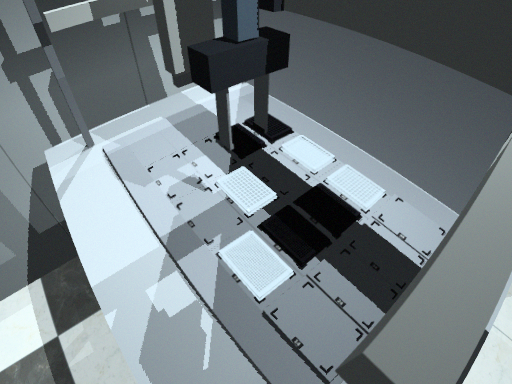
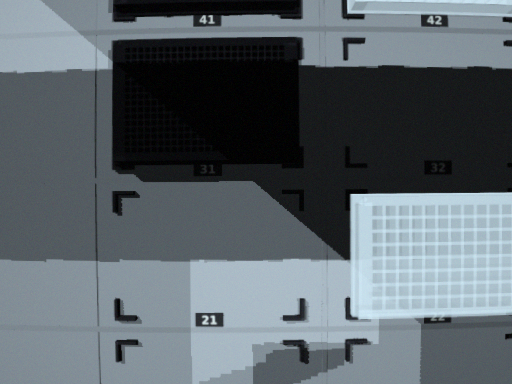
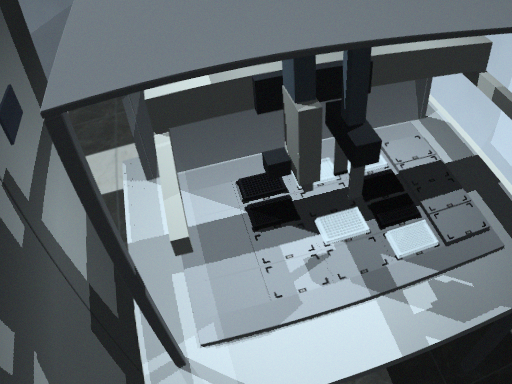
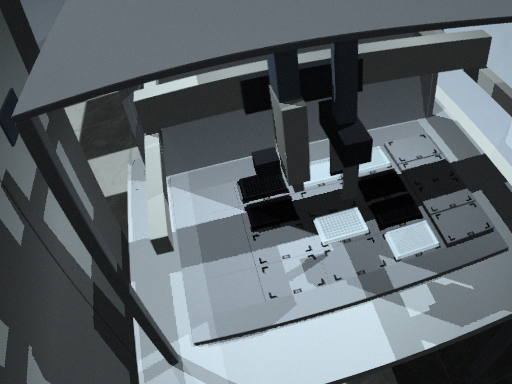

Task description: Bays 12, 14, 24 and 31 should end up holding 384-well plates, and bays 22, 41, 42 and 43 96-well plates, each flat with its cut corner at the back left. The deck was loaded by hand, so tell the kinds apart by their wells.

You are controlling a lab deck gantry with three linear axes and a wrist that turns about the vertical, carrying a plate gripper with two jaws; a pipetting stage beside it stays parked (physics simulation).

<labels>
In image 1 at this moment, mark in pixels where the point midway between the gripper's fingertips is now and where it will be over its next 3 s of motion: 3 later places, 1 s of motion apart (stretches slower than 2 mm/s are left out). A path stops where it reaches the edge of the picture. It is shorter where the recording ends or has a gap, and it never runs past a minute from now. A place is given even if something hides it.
My gripper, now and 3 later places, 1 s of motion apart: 244,136; 254,212; 255,230; 255,245
</labels>
